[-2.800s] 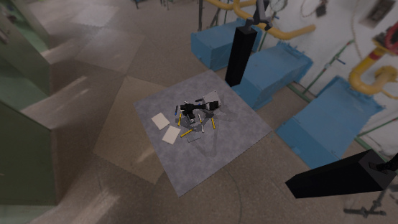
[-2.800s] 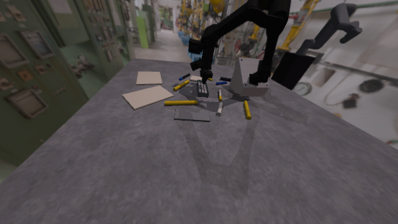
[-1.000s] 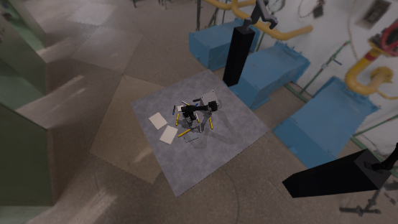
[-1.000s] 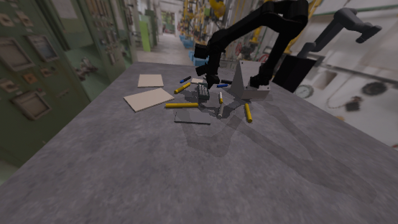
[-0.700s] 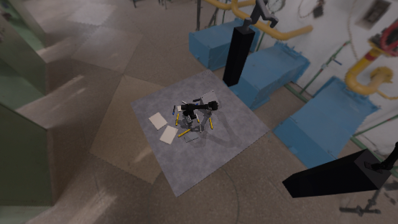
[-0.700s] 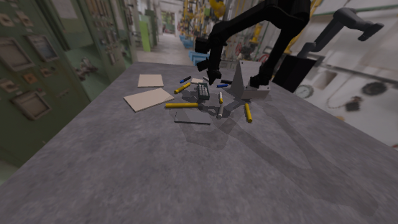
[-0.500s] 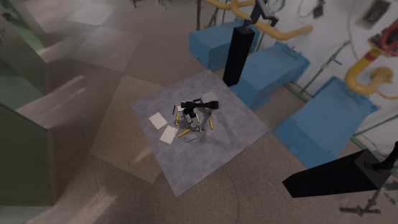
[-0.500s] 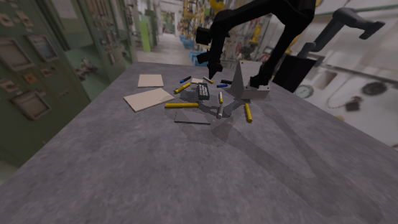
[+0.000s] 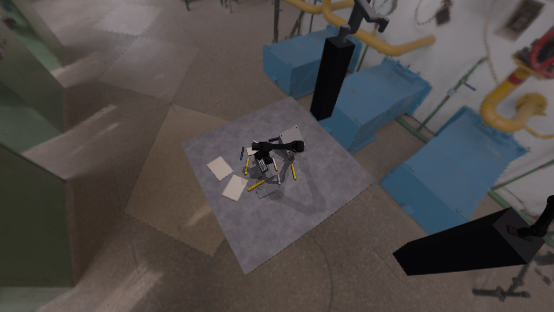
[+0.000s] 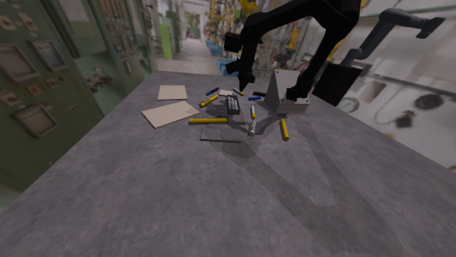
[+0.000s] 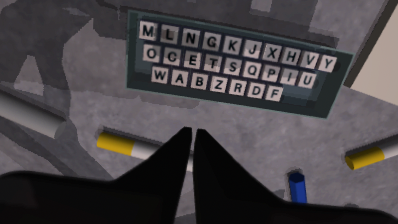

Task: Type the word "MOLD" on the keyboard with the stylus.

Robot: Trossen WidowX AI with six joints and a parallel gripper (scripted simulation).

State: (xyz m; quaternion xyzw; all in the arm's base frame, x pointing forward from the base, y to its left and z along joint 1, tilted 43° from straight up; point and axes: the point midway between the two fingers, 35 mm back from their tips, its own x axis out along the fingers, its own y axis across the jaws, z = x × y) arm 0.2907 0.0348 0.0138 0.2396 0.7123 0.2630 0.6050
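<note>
Right now the blue stylus is 160 mm behind my gripper tip, 170 mm to the right of it and 90 mm below it. Also, from my gripper tip: black pen (200 mm behind, 230 mm to the right, 90 mm below); grey stylus tip (190 mm behind, 180 mm to the right, 90 mm below).
</note>
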